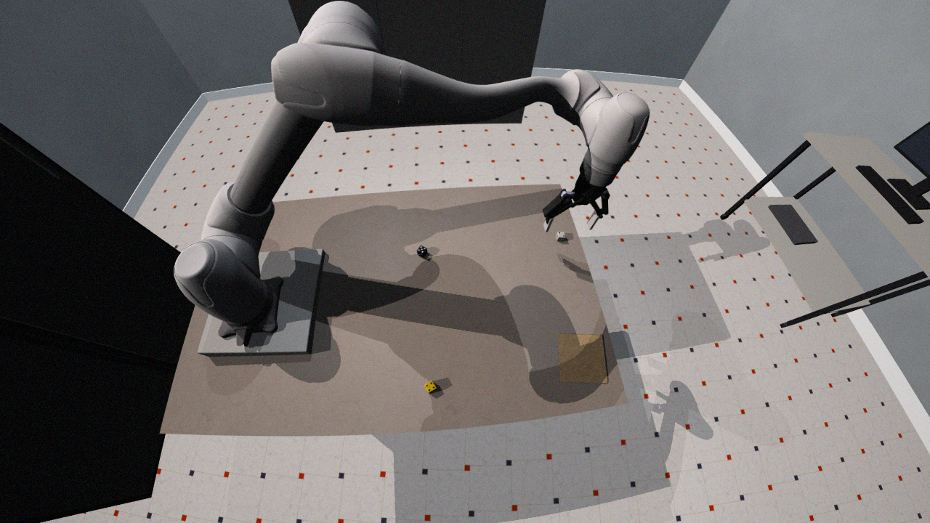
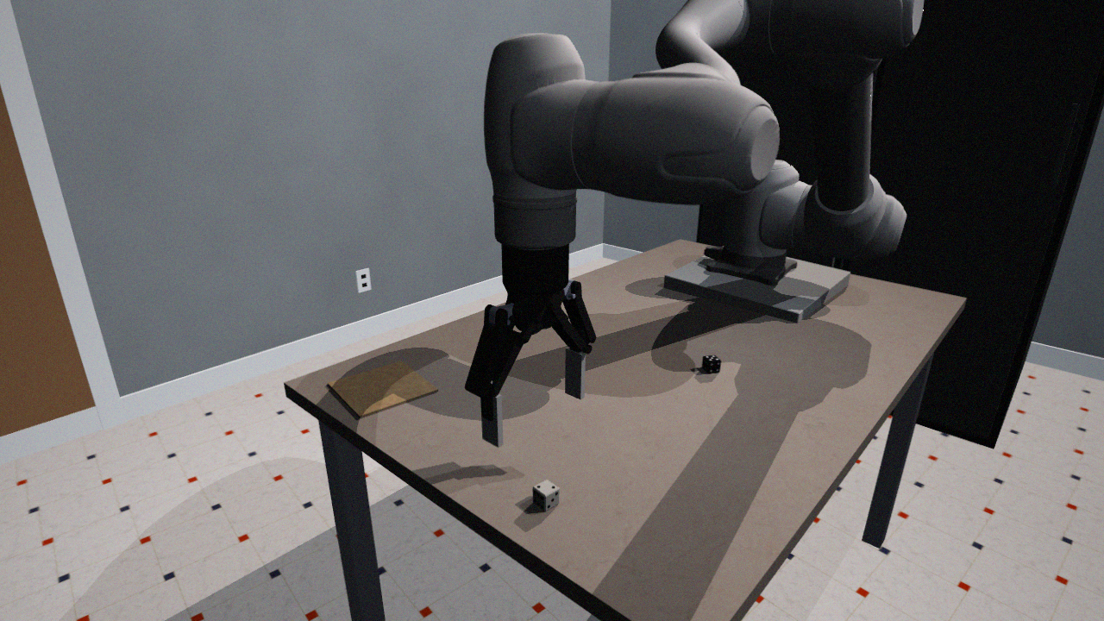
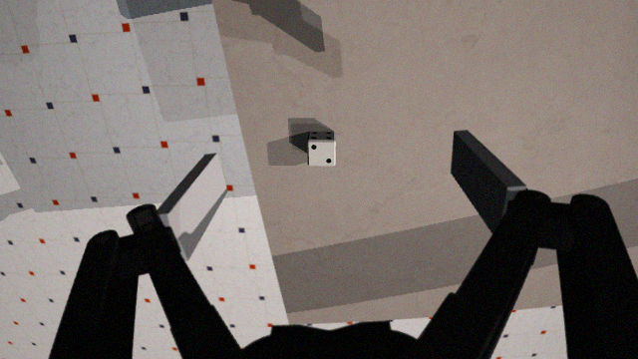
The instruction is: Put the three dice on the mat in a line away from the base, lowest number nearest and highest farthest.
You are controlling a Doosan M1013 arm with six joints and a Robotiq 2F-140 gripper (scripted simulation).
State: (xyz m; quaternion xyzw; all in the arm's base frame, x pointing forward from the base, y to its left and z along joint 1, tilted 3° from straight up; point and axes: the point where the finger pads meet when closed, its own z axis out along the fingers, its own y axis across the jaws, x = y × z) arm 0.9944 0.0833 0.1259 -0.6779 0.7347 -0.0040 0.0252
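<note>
The grey die is 100 mm below my hand, 30 mm to the left of it and 20 mm ahead of it. The rest, counted from my hand: tan mat: 380 mm to the right, 120 mm below, 50 mm behind; then black die: 460 mm behind, 100 mm below, 40 mm to the left; then yellow die: 480 mm behind, 380 mm to the right, 100 mm below.
</note>
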